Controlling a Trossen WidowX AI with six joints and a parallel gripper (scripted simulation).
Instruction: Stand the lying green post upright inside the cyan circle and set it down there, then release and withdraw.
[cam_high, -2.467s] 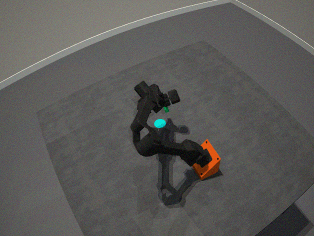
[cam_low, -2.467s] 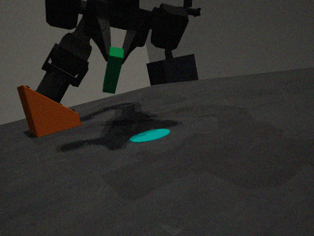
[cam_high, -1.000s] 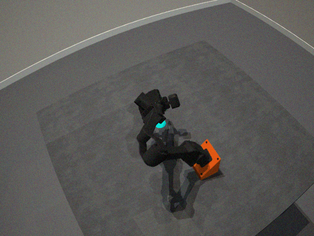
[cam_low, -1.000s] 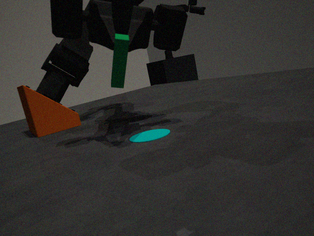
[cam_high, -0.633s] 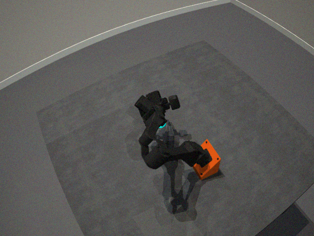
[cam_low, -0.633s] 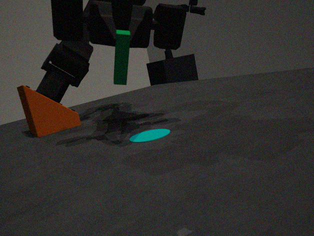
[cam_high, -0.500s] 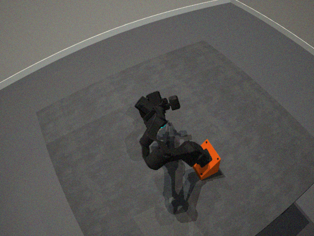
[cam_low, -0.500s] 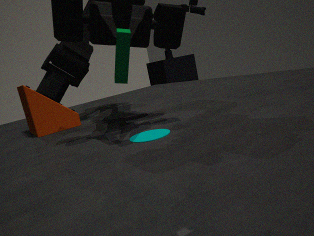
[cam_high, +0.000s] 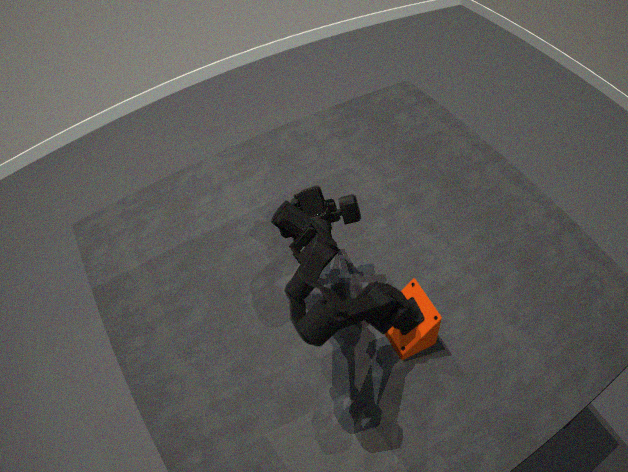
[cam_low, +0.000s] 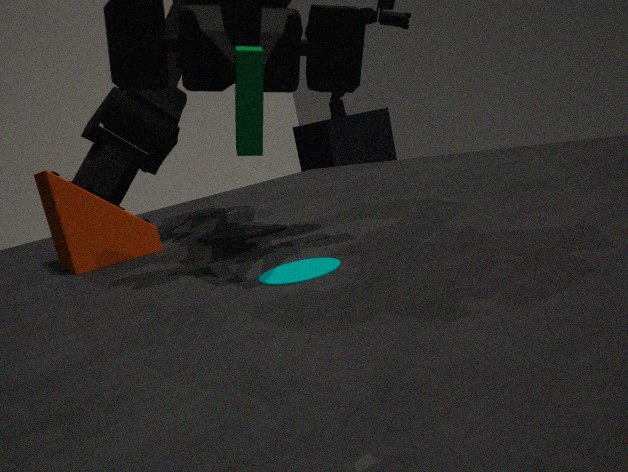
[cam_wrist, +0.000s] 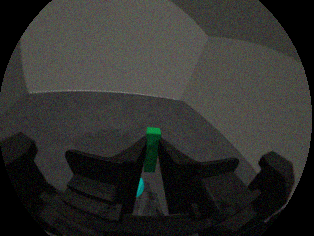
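My gripper tip is now 14 cm above the cyan circle, 2 cm to the right of it and 2 cm past it. Round my gripper tip: green post (2 cm below, 1 cm behind).
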